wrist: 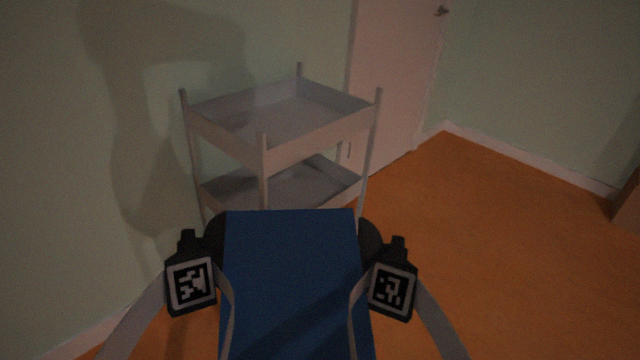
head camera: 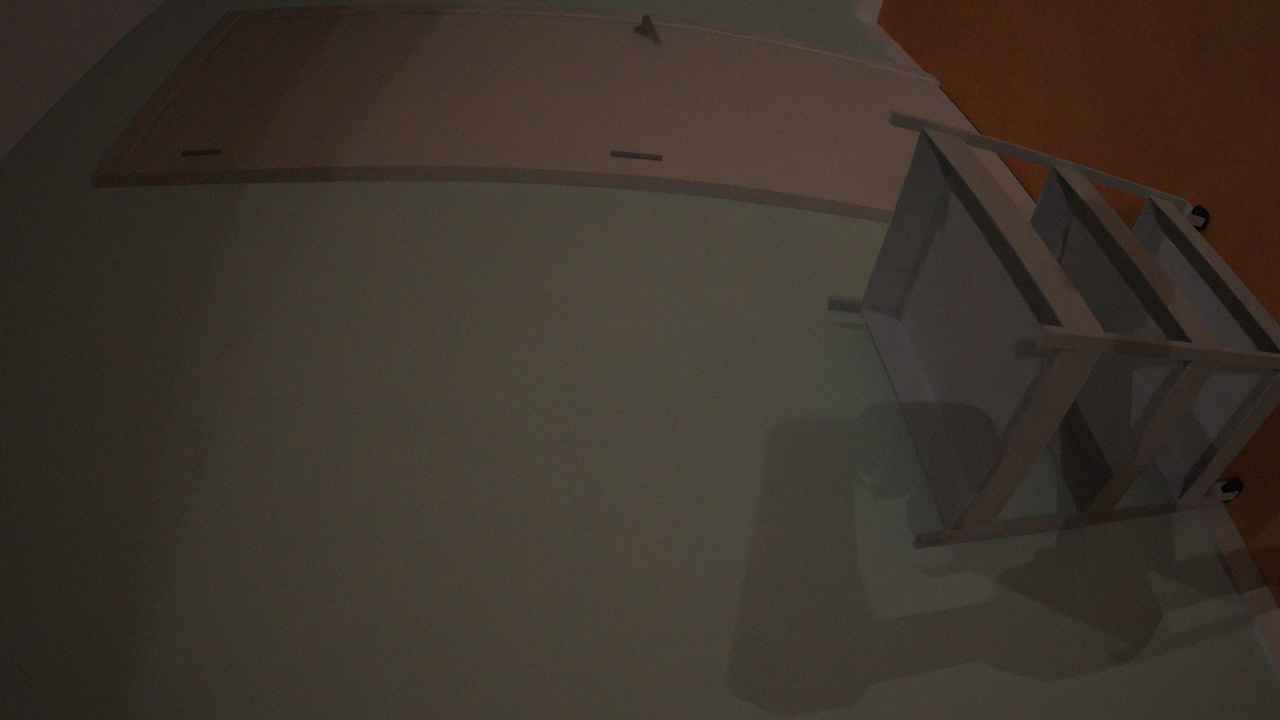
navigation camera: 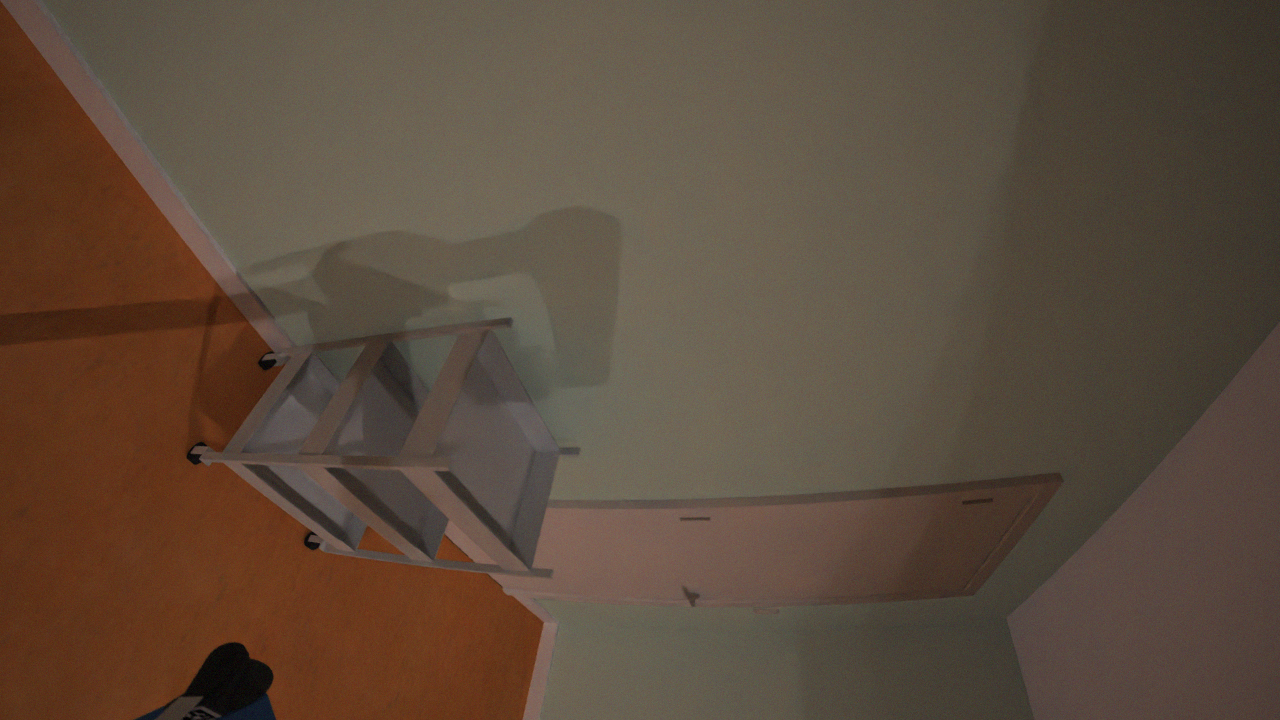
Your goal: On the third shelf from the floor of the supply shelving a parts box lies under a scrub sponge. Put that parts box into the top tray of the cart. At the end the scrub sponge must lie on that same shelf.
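My gripper is shut on the blue parts box, which sits between the two fingertips and reaches back toward the wrist camera. The light grey cart has three trays and stands by the green wall. Its top tray holds no object that I can see. In the wrist view the cart is beyond the box, which hides its lower part. The scrub sponge and the supply shelving do not show in these views.
A pale door is in the wall beside the cart. A brown piece of furniture shows at the right edge of the wrist view. The robot's shadow falls on the wall by the cart. The floor is orange.
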